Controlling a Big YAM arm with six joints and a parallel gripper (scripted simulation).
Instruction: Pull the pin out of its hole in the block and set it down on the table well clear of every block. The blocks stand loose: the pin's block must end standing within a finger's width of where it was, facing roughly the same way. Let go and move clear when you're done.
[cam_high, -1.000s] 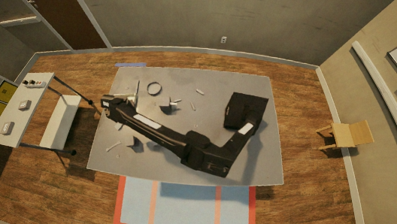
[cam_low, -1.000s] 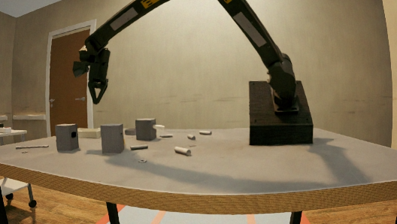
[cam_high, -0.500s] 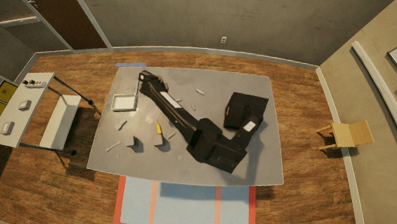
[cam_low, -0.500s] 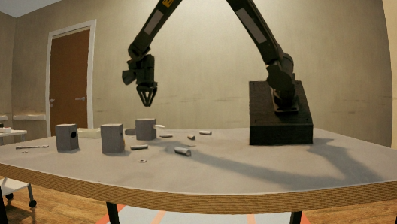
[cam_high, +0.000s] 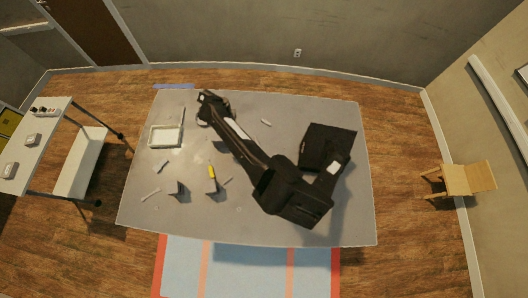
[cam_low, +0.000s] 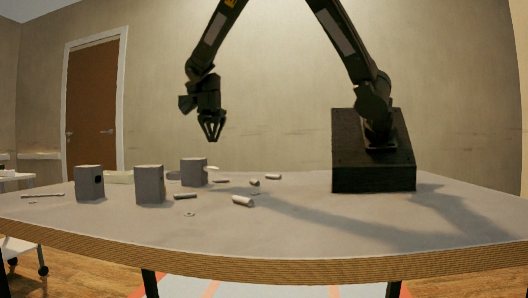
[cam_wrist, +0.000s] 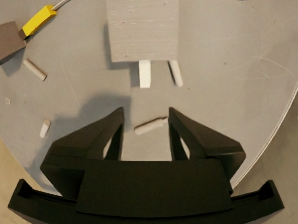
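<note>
Right now the white pin is 9 cm below my hand and 2 cm ahead of it. From my hand the other things lie so: white tray (39 cm ahead, 13 cm below, 3 cm to the left).
</note>
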